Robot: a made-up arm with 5 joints.
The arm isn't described. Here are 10 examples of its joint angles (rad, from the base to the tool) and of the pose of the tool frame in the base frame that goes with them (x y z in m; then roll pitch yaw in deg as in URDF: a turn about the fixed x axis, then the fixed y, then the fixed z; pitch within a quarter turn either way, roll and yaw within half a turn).
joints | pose
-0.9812 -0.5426 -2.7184 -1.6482 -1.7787 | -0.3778 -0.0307 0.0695 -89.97 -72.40 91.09
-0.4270 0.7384 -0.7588 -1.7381 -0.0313 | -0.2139 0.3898 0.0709 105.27 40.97 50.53
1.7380 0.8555 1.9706 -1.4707 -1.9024 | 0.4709 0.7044 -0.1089 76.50 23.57 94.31
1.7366 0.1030 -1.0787 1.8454 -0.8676 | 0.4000 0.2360 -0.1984 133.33 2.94 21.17
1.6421 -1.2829 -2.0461 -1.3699 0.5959 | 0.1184 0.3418 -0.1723 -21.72 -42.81 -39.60
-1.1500 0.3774 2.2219 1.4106 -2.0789 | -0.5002 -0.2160 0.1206 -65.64 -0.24 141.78
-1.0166 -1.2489 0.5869 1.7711 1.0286 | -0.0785 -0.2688 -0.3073 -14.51 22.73 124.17
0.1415 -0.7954 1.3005 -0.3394 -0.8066 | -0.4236 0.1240 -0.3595 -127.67 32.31 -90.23
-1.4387 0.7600 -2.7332 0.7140 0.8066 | -0.1987 -0.2717 0.2639 146.43 -4.09 -116.71
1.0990 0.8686 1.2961 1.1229 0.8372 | 0.1978 0.7335 -0.0308 70.09 -15.41 -22.74
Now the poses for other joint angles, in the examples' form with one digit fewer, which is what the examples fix.
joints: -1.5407 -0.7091 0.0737 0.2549 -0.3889
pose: -0.099 -0.085 -0.323 -58.0 -15.7 95.9
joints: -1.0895 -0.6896 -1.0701 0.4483 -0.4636
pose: -0.227 0.040 -0.165 -127.1 -52.4 146.8
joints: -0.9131 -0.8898 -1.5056 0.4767 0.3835
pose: -0.238 0.019 -0.141 -104.7 -38.7 169.9
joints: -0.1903 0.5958 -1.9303 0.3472 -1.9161
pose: -0.257 0.327 0.256 12.1 -51.9 -140.3
